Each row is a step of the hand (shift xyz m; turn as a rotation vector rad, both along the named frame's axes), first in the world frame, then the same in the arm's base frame.
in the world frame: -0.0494 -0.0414 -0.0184 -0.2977 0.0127 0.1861
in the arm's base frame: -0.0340 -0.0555 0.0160 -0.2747 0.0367 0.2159
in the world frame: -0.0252 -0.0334 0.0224 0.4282 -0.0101 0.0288
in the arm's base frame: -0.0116 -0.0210 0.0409 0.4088 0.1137 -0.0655
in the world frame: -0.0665 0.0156 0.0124 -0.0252 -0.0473 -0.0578
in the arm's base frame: -0.0672 0.0027 0.0174 -0.0114 -0.0755 -0.0196
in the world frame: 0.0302 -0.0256 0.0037 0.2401 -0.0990 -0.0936
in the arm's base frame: 0.0371 -0.0111 0.0091 0.2537 -0.0706 -0.0827
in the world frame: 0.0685 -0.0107 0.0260 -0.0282 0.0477 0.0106
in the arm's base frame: 0.0695 0.0224 0.0120 -0.0416 0.0371 -0.0085
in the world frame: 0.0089 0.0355 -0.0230 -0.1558 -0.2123 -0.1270
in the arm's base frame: -0.0045 0.0184 -0.0389 -0.0844 -0.2780 0.0328
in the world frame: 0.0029 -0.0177 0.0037 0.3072 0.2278 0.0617
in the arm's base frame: 0.0087 -0.0115 0.0112 0.2185 0.2928 -0.1288
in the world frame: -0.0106 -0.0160 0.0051 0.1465 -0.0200 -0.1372
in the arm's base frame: -0.0045 -0.0128 0.0145 0.1372 -0.0537 -0.1378
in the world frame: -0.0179 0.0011 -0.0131 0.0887 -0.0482 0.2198
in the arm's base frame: -0.0180 -0.0106 -0.0076 0.1116 0.1018 0.1889
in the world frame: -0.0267 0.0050 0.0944 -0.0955 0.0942 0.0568
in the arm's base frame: -0.0216 0.0483 0.0828 -0.1178 0.0827 0.0222
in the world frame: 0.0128 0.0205 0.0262 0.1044 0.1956 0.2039
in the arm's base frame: 0.0068 0.0338 0.0090 0.0456 0.2933 0.0514
